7 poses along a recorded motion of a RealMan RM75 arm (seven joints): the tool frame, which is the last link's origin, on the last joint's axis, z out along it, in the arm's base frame.
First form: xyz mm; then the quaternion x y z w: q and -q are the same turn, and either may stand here.
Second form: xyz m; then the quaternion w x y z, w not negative. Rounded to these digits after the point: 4 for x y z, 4 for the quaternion.
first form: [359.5 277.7 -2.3 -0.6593 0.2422 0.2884 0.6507]
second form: [0.3595 0.2777 -0.0023 0.6507 -0.6593 0.2422 0.2884]
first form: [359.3 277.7 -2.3 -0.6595 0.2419 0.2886 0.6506]
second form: [0.3593 0.2777 -0.0023 0.6506 -0.6595 0.2419 0.2886]
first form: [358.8 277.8 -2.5 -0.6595 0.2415 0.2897 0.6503]
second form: [0.3588 0.2778 -0.0025 0.6503 -0.6595 0.2415 0.2897]
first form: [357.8 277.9 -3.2 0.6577 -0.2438 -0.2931 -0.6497]
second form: [0.3578 0.2779 -0.0032 0.6497 -0.6577 0.2438 0.2931]
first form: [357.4 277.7 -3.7 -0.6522 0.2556 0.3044 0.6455]
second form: [0.3574 0.2777 -0.0037 0.6455 -0.6522 0.2556 0.3044]
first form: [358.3 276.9 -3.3 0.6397 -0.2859 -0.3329 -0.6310]
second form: [0.3583 0.2769 -0.0033 0.6310 -0.6397 0.2859 0.3329]
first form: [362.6 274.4 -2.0 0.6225 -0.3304 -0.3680 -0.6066]
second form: [0.3626 0.2744 -0.0020 0.6066 -0.6225 0.3304 0.3680]
